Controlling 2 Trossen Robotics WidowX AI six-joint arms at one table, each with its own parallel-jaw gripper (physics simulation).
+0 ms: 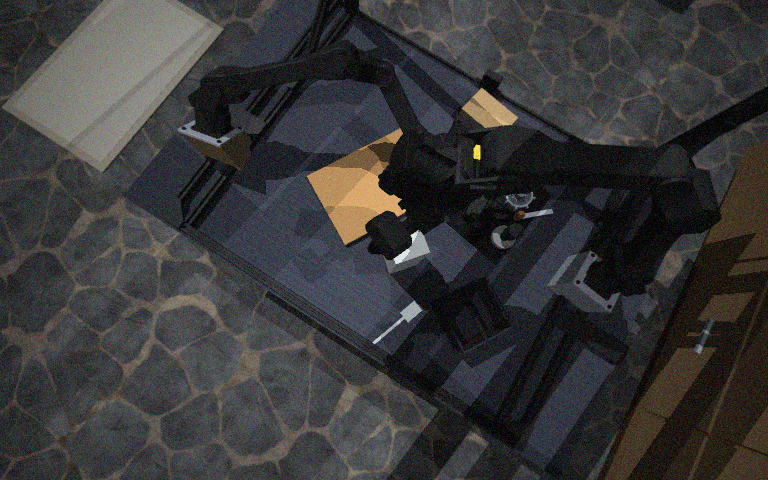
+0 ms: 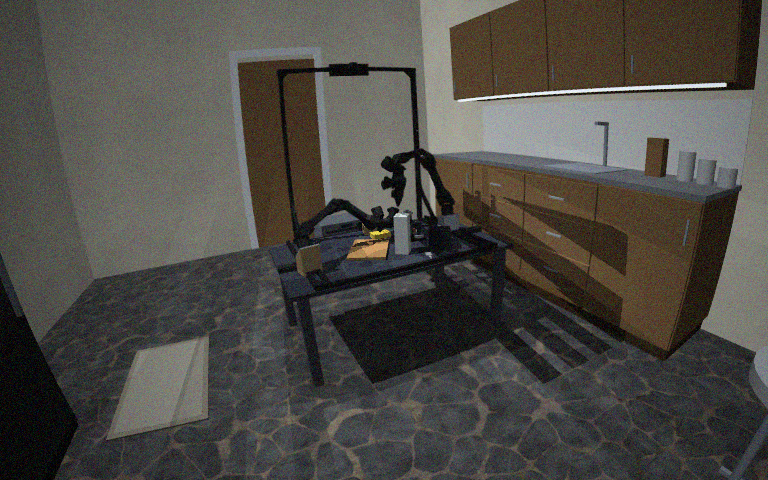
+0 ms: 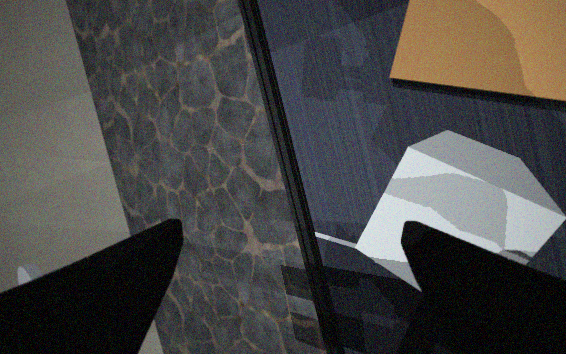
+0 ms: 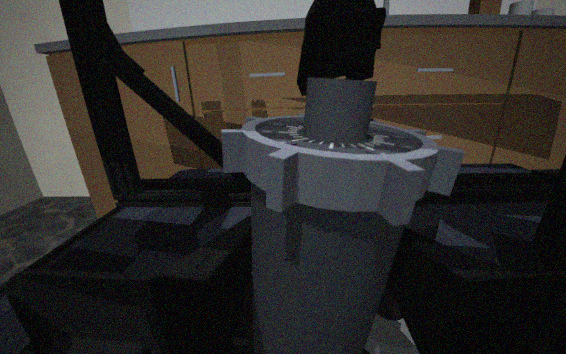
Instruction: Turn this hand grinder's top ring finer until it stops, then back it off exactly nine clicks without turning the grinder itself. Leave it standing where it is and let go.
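The grey hand grinder stands upright on the table. Its lighter notched top ring carries tick marks around a central grey shaft with a black cap. My right gripper is shut on the grinder's body below the ring; its dark fingers flank the body on both sides. My left gripper is open and empty. It hangs high above the table's front edge, beside a white carton, well away from the grinder.
The white carton stands near the table's middle, next to a tan mat. A black box, a small white tool and a cardboard box also sit on the table.
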